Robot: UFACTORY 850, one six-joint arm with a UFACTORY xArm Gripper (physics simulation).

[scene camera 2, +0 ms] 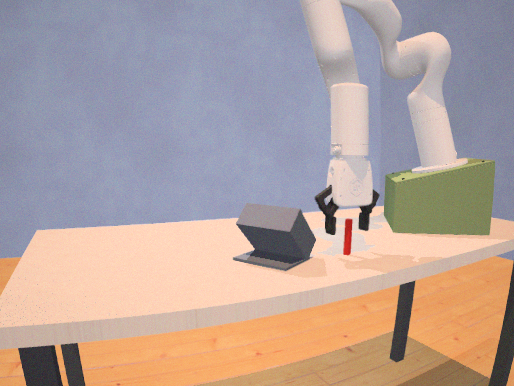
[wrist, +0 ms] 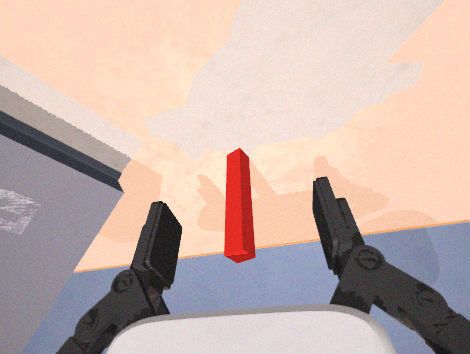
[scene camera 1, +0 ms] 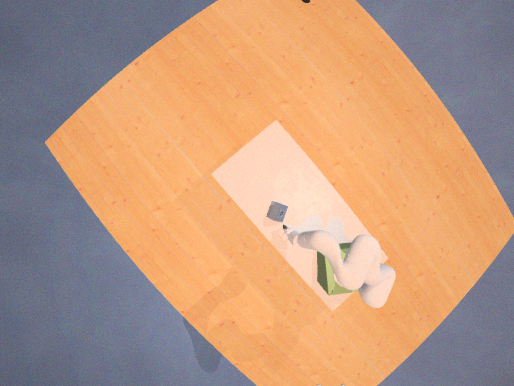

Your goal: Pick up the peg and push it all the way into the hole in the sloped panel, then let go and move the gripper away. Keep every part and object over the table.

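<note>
The red peg (scene camera 2: 348, 237) (wrist: 238, 205) stands upright on the table (scene camera 1: 260, 155) (scene camera 2: 125, 280). My gripper (scene camera 1: 285, 228) (scene camera 2: 347, 230) (wrist: 240, 204) is open and points down. In scene camera 2 its black fingertips show to the left and right of the peg's upper part; in the wrist view the peg appears between the two fingers, touching neither. The grey block with the sloped panel (scene camera 1: 275, 211) (scene camera 2: 268, 216) (wrist: 55, 235) stands on its flat base beside the peg. A small dark spot, seemingly the hole (scene camera 1: 281, 213), shows on it from above; the hole does not show in the wrist view.
The green pedestal (scene camera 1: 324, 274) (scene camera 2: 442, 202) under the arm's base stands at the right of the table in scene camera 2. The table's edge (scene camera 2: 200, 312) runs along the near side, close to the peg. In the wrist view the block's edge lies to the left of the left finger.
</note>
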